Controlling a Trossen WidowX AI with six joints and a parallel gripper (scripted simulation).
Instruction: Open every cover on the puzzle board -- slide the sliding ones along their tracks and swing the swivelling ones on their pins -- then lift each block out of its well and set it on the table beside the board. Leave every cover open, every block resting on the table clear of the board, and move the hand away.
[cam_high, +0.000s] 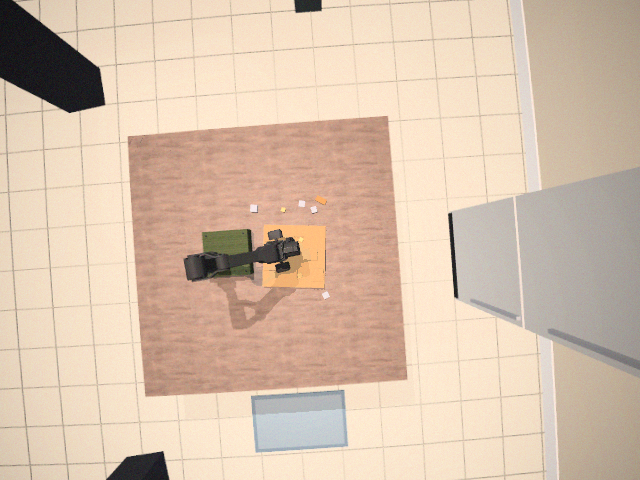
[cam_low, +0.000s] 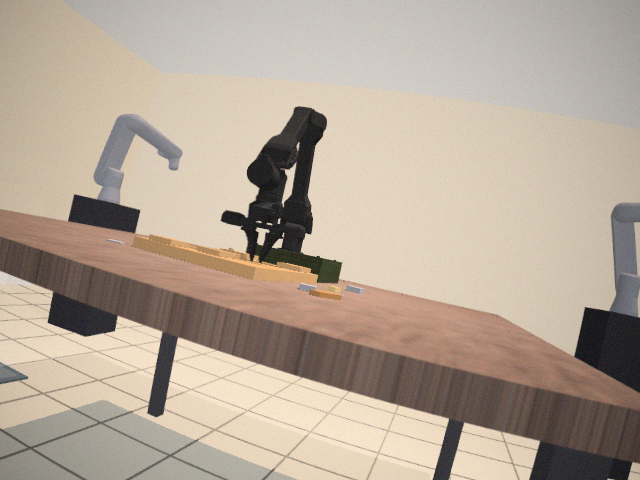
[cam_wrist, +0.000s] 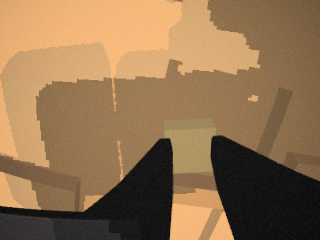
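The puzzle board lies 5 cm ahead of my gripper tip and 3 cm to the right of it.
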